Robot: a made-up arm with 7 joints. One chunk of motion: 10 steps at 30 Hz.
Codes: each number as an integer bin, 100 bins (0 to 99) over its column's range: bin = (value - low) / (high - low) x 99, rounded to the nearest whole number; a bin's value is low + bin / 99 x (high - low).
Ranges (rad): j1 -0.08..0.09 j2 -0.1..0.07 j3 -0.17..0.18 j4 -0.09..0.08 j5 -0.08..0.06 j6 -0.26..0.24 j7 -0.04..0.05
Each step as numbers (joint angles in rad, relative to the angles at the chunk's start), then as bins.
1 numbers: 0.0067 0.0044 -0.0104 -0.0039 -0.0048 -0.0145 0.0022
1 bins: 50 61 45 50 53 49 46
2 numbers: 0.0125 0.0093 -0.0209 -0.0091 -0.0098 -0.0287 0.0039
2 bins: 54 64 42 47 50 46 48
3 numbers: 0.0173 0.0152 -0.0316 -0.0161 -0.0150 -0.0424 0.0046
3 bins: 57 67 39 43 46 43 49
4 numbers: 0.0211 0.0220 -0.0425 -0.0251 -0.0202 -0.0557 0.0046
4 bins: 59 71 36 38 42 40 49
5 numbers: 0.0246 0.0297 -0.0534 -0.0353 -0.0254 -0.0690 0.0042
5 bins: 61 76 33 32 39 38 49
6 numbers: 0.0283 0.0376 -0.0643 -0.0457 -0.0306 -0.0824 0.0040
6 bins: 63 80 30 26 35 35 48
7 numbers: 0.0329 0.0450 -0.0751 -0.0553 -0.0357 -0.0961 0.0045
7 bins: 66 84 27 20 31 32 49
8 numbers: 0.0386 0.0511 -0.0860 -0.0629 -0.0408 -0.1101 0.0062
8 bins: 69 88 24 16 28 30 51
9 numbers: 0.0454 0.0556 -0.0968 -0.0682 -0.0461 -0.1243 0.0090
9 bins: 73 91 21 13 24 27 54
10 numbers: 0.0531 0.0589 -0.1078 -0.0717 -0.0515 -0.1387 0.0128
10 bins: 78 93 18 11 20 24 58
